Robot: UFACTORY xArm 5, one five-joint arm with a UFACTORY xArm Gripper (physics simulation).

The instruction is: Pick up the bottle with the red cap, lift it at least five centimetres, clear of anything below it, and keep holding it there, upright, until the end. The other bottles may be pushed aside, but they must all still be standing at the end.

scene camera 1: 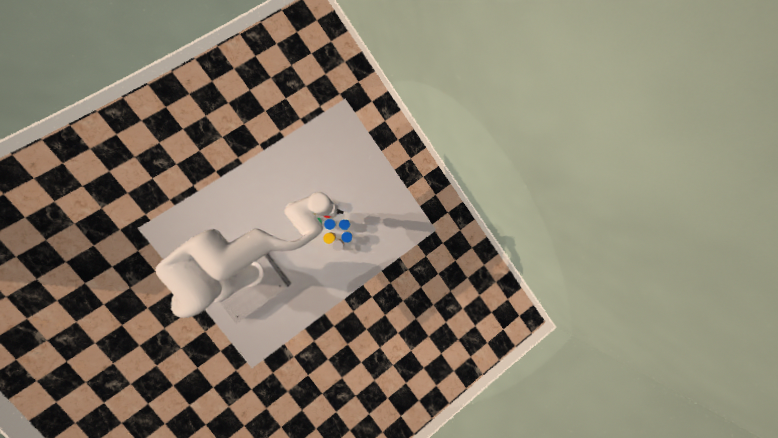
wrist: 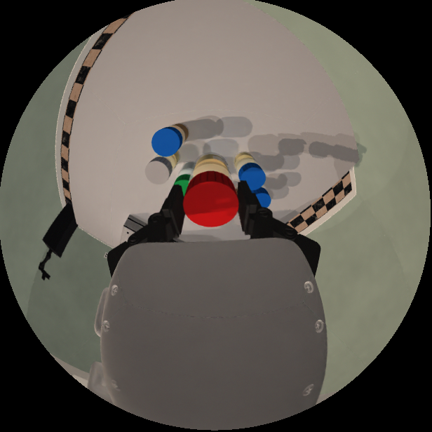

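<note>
The bottle with the red cap is between my gripper's black fingers, upright as far as I can see. My gripper is shut on it. In the wrist view the red cap looks far larger than the other caps, and the bottle appears raised above the pale surface. Its base is partly visible behind the cap; the exact height cannot be told. In the wrist view, a blue-capped bottle, a grey-capped one and a green-capped one stand left; two blue-capped bottles stand right.
In the scene view, blue caps, a yellow cap and a pale cap are grouped beside the hand. A green cap is partly under the white arm. A checkered surface surrounds the pale rectangle.
</note>
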